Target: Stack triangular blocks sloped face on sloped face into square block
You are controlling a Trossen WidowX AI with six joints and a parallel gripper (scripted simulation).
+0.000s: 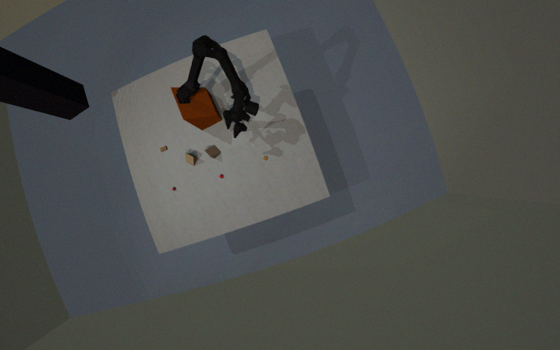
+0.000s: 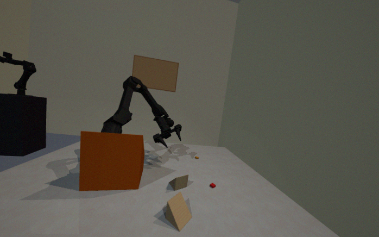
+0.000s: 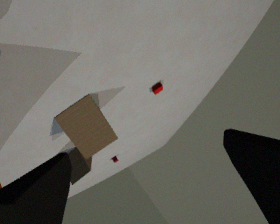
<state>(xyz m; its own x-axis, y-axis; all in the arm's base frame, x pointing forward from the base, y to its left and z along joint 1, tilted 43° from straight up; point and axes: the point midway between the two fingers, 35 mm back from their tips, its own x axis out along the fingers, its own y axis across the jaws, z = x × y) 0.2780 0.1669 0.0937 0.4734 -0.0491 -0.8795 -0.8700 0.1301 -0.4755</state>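
The tan triangular block is 330 mm to the right of my gripper tip, 130 mm below it and 20 mm behind it. From my gripper tip the other things lie so: orange piece 200 mm ahead, 140 mm below, 120 mm to the left; then tan piece 510 mm to the right, 170 mm behind, 140 mm below; then red cube 200 mm to the right, 180 mm ahead, 140 mm below.
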